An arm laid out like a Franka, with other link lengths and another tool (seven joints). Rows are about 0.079 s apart.
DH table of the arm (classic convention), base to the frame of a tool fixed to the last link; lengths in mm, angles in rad. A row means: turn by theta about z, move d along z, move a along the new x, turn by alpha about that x. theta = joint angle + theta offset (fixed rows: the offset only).
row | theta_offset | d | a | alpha
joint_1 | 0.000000 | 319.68 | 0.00 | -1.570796
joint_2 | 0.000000 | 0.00 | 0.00 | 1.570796
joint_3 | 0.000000 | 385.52 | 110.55 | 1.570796
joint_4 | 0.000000 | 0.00 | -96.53 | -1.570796
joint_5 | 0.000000 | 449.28 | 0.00 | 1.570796
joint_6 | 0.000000 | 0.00 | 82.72 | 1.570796
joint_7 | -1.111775 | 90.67 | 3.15 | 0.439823
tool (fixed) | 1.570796 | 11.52 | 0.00 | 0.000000
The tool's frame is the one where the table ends.
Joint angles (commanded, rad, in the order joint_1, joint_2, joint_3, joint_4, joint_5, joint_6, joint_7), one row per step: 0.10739 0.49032 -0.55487 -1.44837 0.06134 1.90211 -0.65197; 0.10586 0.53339 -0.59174 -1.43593 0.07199 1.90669 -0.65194; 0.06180 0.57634 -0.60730 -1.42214 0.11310 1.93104 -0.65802; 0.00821 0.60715 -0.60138 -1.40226 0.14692 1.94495 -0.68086; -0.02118 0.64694 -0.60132 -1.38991 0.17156 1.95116 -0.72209; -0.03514 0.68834 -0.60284 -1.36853 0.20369 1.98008 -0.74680; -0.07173 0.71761 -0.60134 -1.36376 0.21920 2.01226 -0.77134; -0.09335 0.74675 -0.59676 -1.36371 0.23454 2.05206 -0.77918; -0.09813 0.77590 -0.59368 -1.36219 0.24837 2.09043 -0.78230; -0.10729 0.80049 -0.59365 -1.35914 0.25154 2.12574 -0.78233; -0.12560 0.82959 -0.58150 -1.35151 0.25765 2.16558 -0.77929; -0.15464 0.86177 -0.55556 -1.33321 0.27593 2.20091 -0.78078; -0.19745 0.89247 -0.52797 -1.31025 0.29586 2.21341 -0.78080; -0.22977 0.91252 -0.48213 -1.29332 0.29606 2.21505 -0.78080; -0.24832 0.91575 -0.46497 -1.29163 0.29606 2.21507 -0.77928
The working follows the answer.
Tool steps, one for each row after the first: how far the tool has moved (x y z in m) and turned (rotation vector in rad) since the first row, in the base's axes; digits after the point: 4 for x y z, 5 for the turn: 0.0000 -0.0206 -0.0181 -0.02017 0.02099 -0.03262; -0.0053 -0.0594 -0.0378 -0.01378 0.01165 -0.08748; -0.0116 -0.0932 -0.0508 0.00149 0.00118 -0.11561; -0.0143 -0.1132 -0.0739 0.01354 0.01973 -0.10747; -0.0081 -0.1226 -0.0922 0.01410 0.00593 -0.09676; -0.0160 -0.1495 -0.1101 0.00903 0.00018 -0.10625; -0.0186 -0.1644 -0.1305 0.00246 -0.01070 -0.11555; -0.0151 -0.1675 -0.1500 -0.00643 -0.02139 -0.11322; -0.0151 -0.1755 -0.1648 -0.02426 -0.02962 -0.11583; -0.0142 -0.1838 -0.1838 -0.03547 -0.04343 -0.12087; -0.0116 -0.1917 -0.2044 -0.02926 -0.06629 -0.12650; -0.0160 -0.2078 -0.2242 -0.00937 -0.07802 -0.15098; -0.0132 -0.2072 -0.2433 0.02125 -0.07853 -0.14953; -0.0164 -0.2119 -0.2490 0.03414 -0.07933 -0.15899
Tool pose at each row, in the base's axes (x y z in m, rotation vector in rad; rounded; the steps above come from the unrounded poses): 0.7549 -0.2620 0.4775 2.89568 -0.37755 -0.68855; 0.7550 -0.2826 0.4594 2.86702 -0.42754 -0.71532; 0.7496 -0.3214 0.4397 2.87548 -0.50812 -0.71256; 0.7434 -0.3552 0.4267 2.89300 -0.54815 -0.70758; 0.7406 -0.3752 0.4036 2.89632 -0.53137 -0.73783; 0.7469 -0.3846 0.3853 2.90395 -0.51709 -0.71676; 0.7389 -0.4115 0.3674 2.90123 -0.53294 -0.70784; 0.7363 -0.4263 0.3470 2.89931 -0.54941 -0.69092; 0.7398 -0.4295 0.3275 2.89579 -0.54895 -0.67180; 0.7398 -0.4375 0.3127 2.88221 -0.55712 -0.65352; 0.7407 -0.4458 0.2937 2.87702 -0.56827 -0.63018; 0.7434 -0.4537 0.2731 2.89202 -0.57828 -0.60042; 0.7390 -0.4698 0.2533 2.91380 -0.61258 -0.59384; 0.7418 -0.4692 0.2342 2.94365 -0.60523 -0.60414; 0.7385 -0.4739 0.2285 2.95550 -0.61733 -0.60890

